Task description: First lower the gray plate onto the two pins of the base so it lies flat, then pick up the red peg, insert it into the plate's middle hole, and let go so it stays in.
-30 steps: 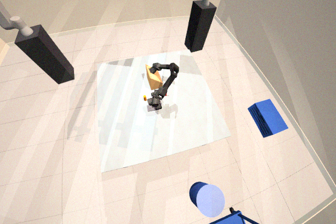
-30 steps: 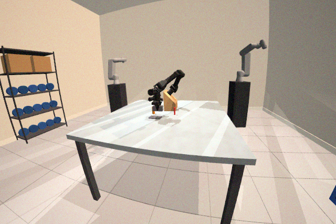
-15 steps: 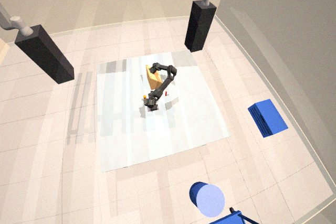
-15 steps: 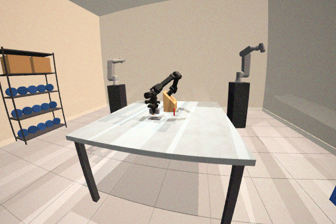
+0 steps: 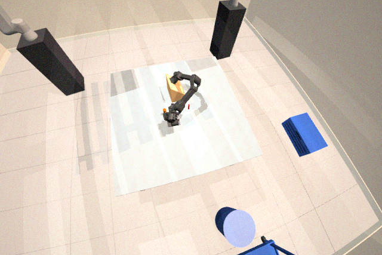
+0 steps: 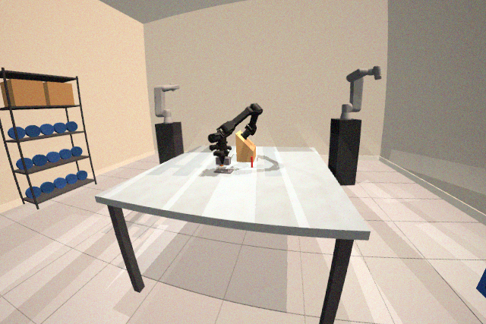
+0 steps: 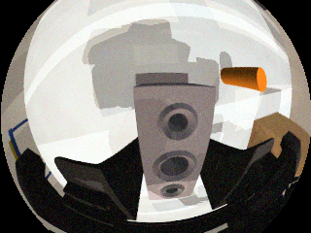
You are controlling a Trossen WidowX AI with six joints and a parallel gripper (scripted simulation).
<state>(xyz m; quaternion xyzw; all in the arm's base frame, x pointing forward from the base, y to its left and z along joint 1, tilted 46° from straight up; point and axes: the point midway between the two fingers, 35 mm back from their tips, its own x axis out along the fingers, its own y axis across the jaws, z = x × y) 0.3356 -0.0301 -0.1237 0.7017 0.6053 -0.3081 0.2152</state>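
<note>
Right now my gripper tip is 5 cm above the base. Round my gripper tip: gray plate (3 cm above); then red peg (9 cm behind, 19 cm to the left, 2 cm below); then orange cylinder (12 cm behind, 5 cm to the right, 2 cm below).
</note>
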